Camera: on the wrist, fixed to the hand. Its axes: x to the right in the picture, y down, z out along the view.
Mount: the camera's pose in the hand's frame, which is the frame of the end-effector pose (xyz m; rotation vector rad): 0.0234 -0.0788 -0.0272 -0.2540 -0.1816 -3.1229
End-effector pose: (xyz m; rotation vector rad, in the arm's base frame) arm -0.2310 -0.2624 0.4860 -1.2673 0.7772 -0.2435
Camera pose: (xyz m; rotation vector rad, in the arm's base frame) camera -0.2122 -0.3211 0.5468 1.2095 1.7536 1.9243
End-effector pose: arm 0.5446 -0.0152 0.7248 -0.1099 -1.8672 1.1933
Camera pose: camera 0.5785 -0.0269 0.8036 1.8480 -0.2742 -1.2478
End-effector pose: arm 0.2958 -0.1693 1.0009 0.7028 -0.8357 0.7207
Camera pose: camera 0.3796 -0.1859 0.9869 0.8918 0.6553 -2.1863
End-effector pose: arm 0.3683 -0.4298 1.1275 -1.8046 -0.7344 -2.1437
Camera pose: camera 0.3018 -0.3744 1.1300 -0.4234 1.2103 0.2304
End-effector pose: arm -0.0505 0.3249 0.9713 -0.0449 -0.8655 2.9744
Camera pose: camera -0.0701 0.4071 0.9903 0.6774 -0.1916 -0.0856
